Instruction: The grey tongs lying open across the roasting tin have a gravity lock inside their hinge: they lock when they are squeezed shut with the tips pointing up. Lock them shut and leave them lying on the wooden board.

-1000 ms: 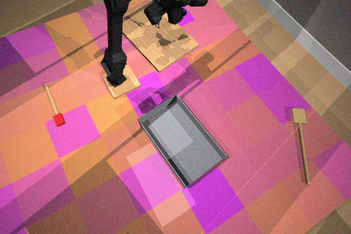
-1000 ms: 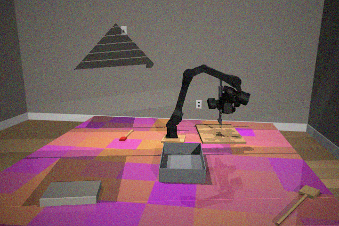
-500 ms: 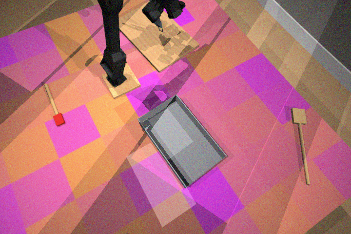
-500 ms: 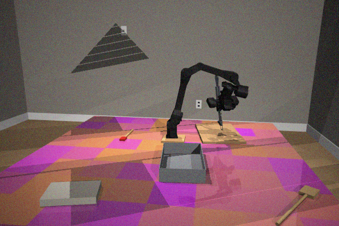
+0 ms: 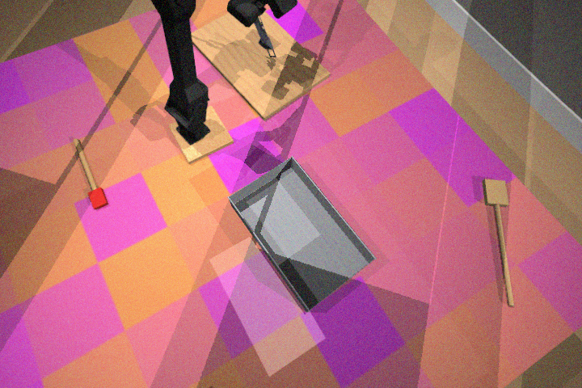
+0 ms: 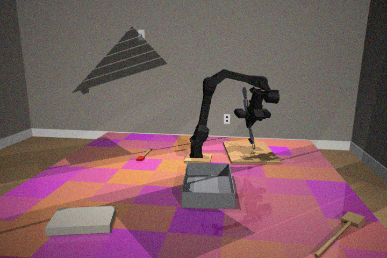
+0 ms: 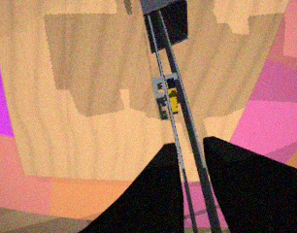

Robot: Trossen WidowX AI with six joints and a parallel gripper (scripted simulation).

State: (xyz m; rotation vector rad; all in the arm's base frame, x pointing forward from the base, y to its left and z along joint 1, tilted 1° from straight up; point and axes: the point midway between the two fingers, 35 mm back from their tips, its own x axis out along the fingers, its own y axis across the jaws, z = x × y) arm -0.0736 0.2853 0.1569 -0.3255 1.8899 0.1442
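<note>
My gripper tip is now 13 cm above the wooden board and 1 cm to the right of it. Also, from my gripper tip: grey roasting tin (47 cm ahead, 26 cm to the right, 11 cm below); red-headed tool (54 cm to the right, 13 cm below, 4 cm ahead); flat white block (70 cm ahead, 67 cm to the right, 13 cm below).
</note>
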